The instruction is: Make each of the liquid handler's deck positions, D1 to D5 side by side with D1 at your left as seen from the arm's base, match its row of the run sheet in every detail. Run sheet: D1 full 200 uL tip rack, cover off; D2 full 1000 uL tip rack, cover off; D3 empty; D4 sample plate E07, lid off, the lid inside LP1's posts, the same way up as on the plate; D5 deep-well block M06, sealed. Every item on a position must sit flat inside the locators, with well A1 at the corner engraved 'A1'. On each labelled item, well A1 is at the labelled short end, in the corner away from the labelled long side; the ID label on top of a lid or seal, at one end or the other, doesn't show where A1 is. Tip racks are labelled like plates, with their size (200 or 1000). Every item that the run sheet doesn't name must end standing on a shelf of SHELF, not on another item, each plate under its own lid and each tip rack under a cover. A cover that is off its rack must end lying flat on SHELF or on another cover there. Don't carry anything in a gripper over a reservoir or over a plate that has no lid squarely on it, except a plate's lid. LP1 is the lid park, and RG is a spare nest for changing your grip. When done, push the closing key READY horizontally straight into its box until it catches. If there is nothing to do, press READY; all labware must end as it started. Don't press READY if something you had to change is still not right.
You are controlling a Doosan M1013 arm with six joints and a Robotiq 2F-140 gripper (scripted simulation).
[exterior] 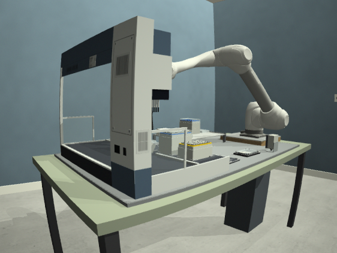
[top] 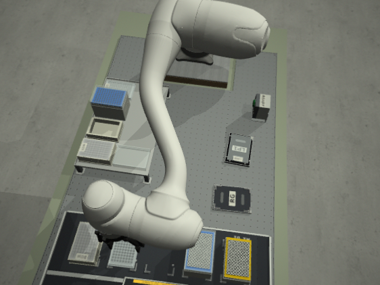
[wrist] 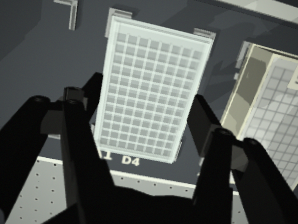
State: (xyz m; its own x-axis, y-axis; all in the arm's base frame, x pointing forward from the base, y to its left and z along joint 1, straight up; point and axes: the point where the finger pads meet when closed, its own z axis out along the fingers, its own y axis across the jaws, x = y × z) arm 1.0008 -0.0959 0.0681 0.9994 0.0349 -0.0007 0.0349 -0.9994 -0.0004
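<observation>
Right now the deep-well block M06 is 120 mm to the right of my hand, 20 mm below it and 10 mm ahead of it. The rest, counted from my hand: yellow-rimmed tip rack: 370 mm to the left, 20 mm behind; then blue-rimmed tip rack: 240 mm to the left, 30 mm above, 20 mm behind; then clear sample plate: 20 mm below.
</observation>
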